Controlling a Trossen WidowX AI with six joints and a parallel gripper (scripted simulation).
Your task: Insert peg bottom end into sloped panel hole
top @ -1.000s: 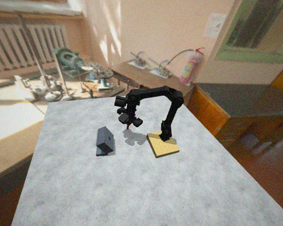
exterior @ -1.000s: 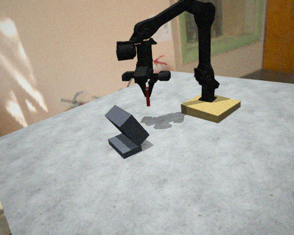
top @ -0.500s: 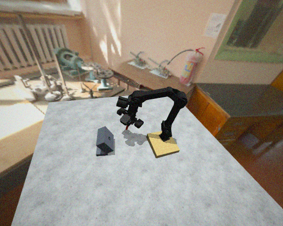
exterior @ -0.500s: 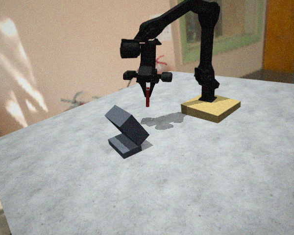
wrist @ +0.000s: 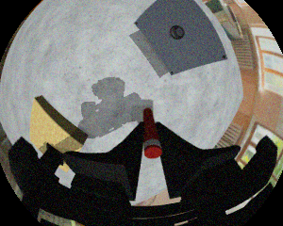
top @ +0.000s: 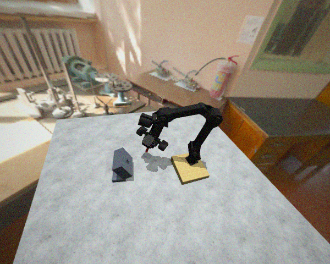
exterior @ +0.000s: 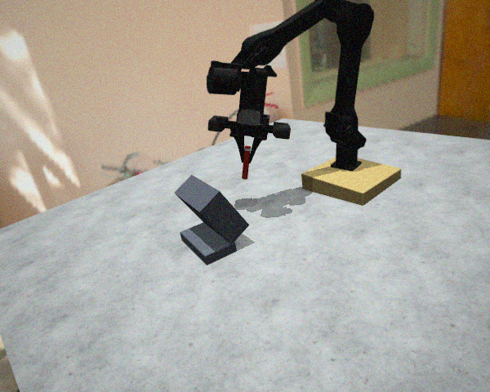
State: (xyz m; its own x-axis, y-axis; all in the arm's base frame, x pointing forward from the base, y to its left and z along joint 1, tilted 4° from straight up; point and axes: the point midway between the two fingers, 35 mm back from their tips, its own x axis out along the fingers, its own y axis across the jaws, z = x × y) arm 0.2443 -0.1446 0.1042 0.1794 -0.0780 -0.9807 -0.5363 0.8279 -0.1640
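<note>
The grey sloped panel is 16 cm ahead of my gripper tip, 4 cm below it and 2 cm to the left of it. Round my gripper tip: red round peg 2 cm above; grey foot plate 18 cm ahead, 11 cm below, 1 cm to the left.
</note>
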